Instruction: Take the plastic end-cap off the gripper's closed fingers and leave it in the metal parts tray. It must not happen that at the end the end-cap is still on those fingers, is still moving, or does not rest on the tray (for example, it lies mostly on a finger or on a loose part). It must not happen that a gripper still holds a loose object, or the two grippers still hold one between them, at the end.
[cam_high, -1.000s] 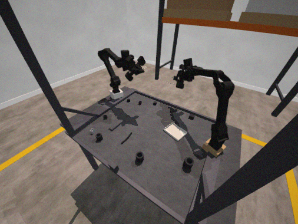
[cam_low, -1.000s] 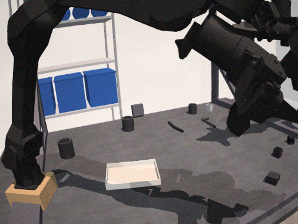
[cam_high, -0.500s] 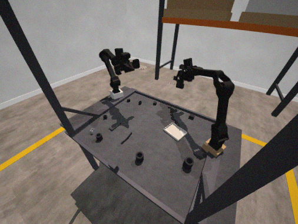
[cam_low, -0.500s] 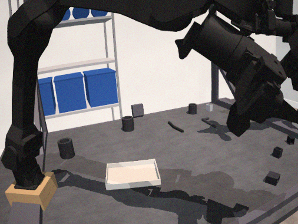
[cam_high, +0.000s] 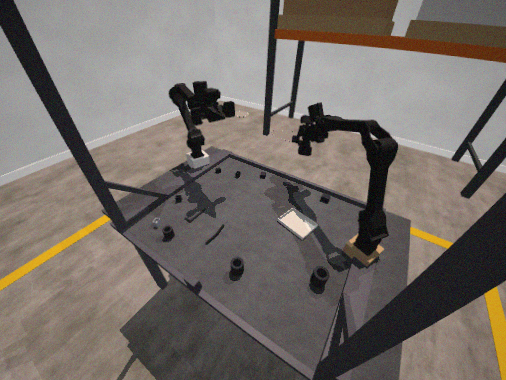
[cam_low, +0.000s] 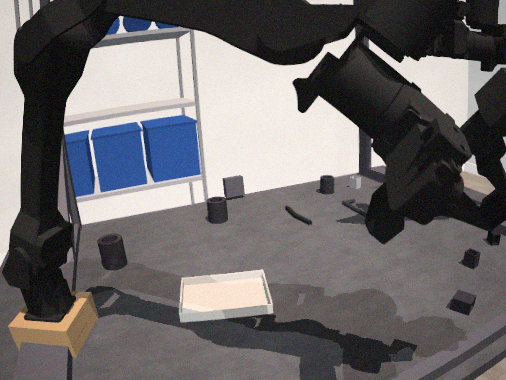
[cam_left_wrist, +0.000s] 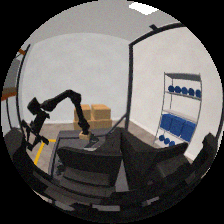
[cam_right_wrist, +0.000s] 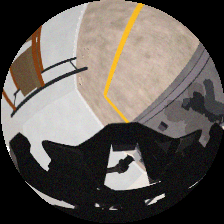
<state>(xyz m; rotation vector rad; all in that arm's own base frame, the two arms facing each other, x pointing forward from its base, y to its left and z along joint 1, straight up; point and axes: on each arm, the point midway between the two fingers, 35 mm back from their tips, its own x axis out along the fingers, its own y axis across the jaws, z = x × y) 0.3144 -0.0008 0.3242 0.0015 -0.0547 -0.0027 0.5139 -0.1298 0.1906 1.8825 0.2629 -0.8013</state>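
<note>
My right gripper is now 290 mm past the white metal parts tray, 230 mm above it and 190 mm to the left of it. The rest, counted from my right hand: plastic end-cap 30 mm to the left, 10 mm below.
</note>
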